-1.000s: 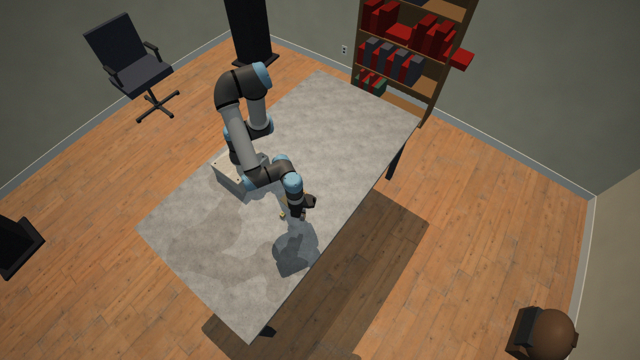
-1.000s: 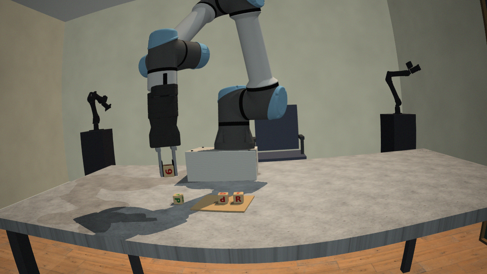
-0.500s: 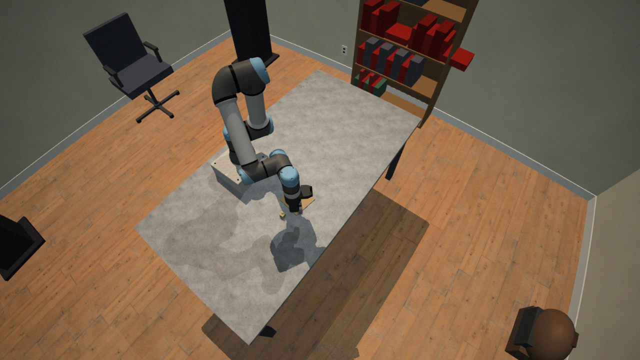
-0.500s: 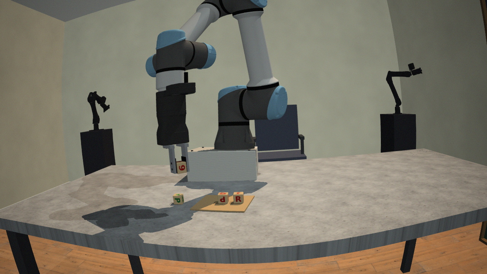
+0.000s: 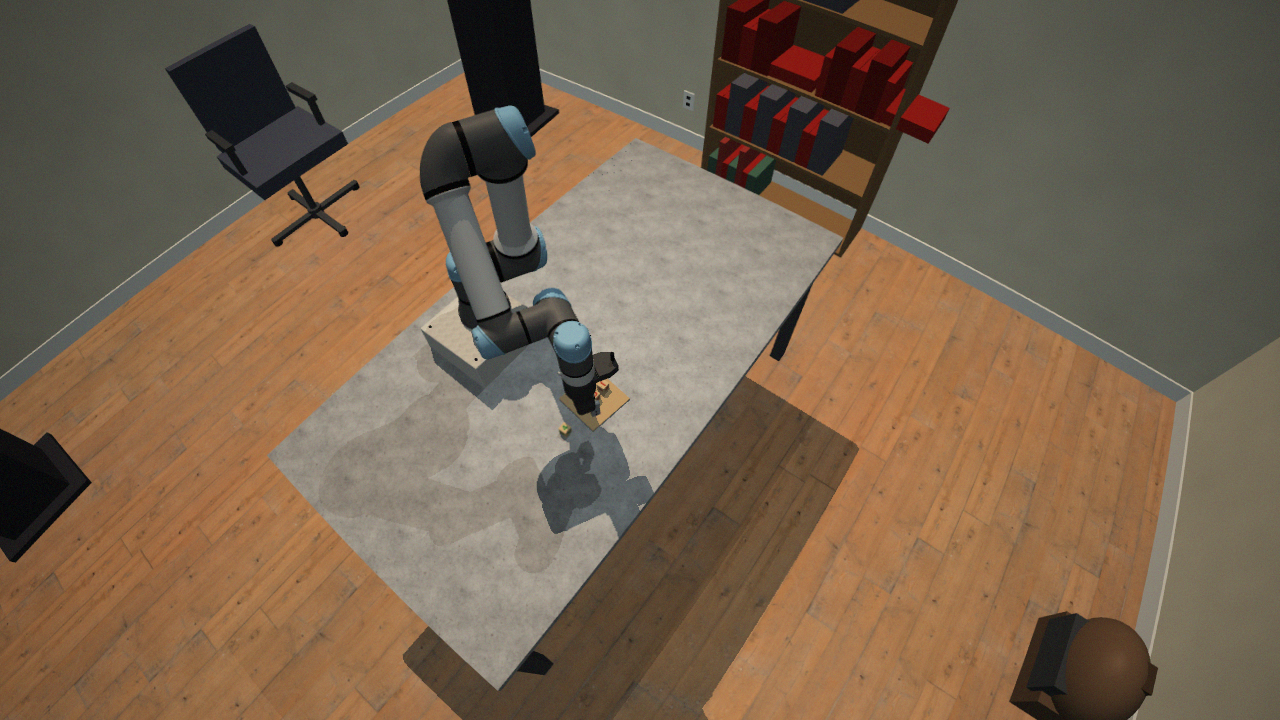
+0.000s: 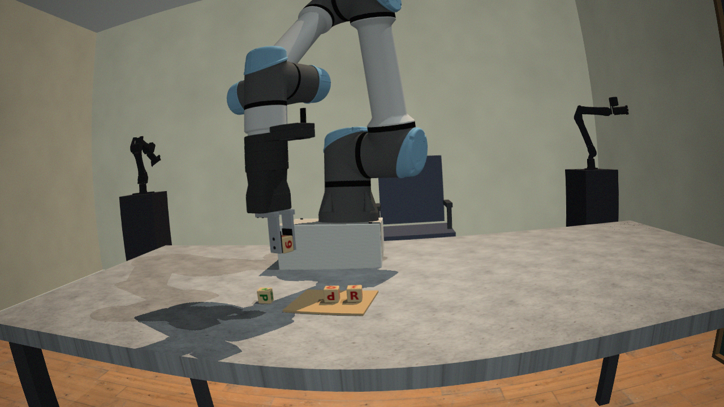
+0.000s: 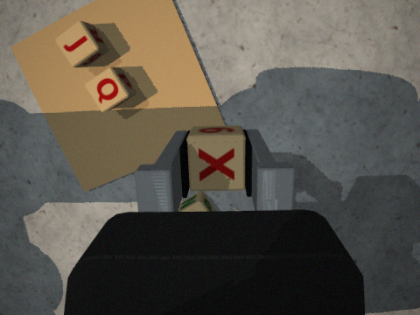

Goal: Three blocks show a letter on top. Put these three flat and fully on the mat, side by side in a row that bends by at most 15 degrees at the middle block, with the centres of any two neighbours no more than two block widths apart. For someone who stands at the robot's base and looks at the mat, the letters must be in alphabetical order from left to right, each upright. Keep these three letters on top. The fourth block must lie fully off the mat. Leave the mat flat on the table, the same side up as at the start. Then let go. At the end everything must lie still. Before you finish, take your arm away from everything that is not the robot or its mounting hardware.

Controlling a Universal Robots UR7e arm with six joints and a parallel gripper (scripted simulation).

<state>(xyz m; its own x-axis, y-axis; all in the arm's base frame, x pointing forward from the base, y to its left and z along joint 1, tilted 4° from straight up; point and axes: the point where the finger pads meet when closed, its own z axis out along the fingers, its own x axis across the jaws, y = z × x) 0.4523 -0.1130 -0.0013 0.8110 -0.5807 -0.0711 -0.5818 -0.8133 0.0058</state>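
Now: the Q block 50 mm behind my hand, 70 mm to the left of it and 110 mm below it. Round my hand: X block 10 mm below; tan mat 50 mm behind, 70 mm to the left, 120 mm below.
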